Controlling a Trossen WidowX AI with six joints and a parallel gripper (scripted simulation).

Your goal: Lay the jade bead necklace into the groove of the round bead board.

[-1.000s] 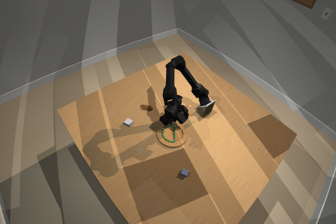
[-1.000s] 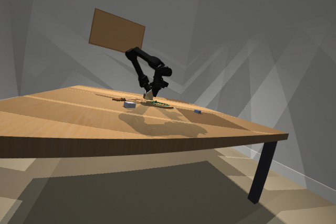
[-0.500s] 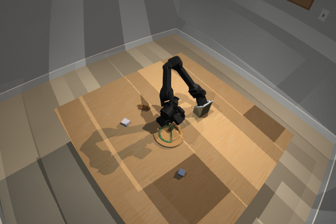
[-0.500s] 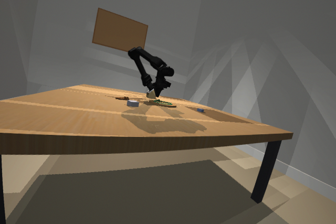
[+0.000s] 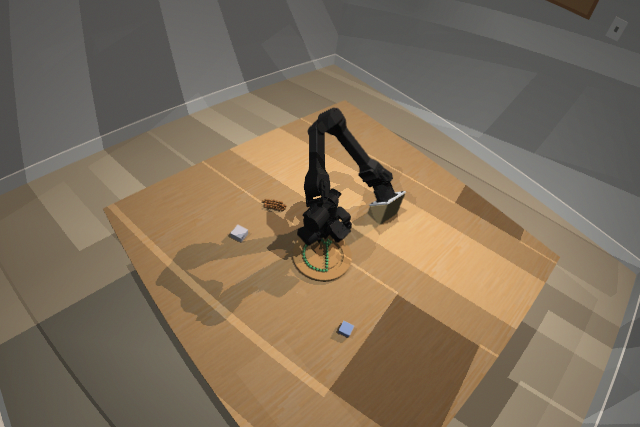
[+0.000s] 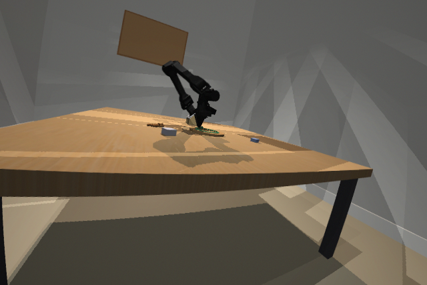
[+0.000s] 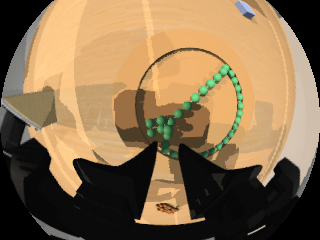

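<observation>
Right now my gripper tip is 5 cm to the right of the round wooden bead board, 3 cm short of it and 1 cm above it. The rest, counted from my gripper tip: blue block: 31 cm to the left, 12 cm ahead, 1 cm below; pale grey block: 23 cm ahead, 17 cm to the right, 1 cm below.
</observation>
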